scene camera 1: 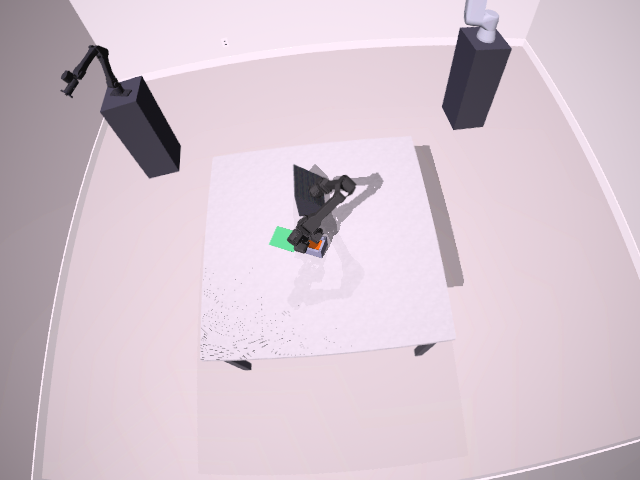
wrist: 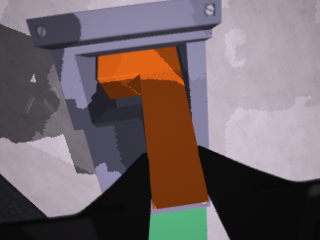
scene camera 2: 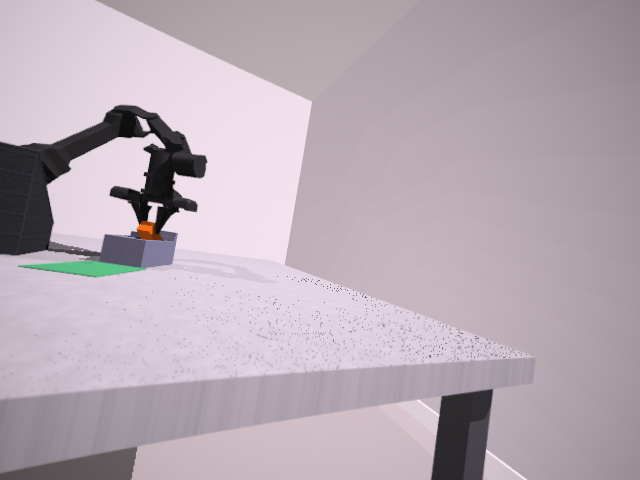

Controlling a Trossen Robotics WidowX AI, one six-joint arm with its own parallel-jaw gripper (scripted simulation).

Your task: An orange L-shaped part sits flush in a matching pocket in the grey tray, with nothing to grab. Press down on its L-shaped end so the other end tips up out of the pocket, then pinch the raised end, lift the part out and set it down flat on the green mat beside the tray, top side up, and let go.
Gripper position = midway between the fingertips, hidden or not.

My gripper (scene camera 2: 149,233) holds an orange L-shaped part (wrist: 176,177). Further things: a green mat (scene camera 2: 89,268).
My gripper is seen too in the wrist view (wrist: 172,155).
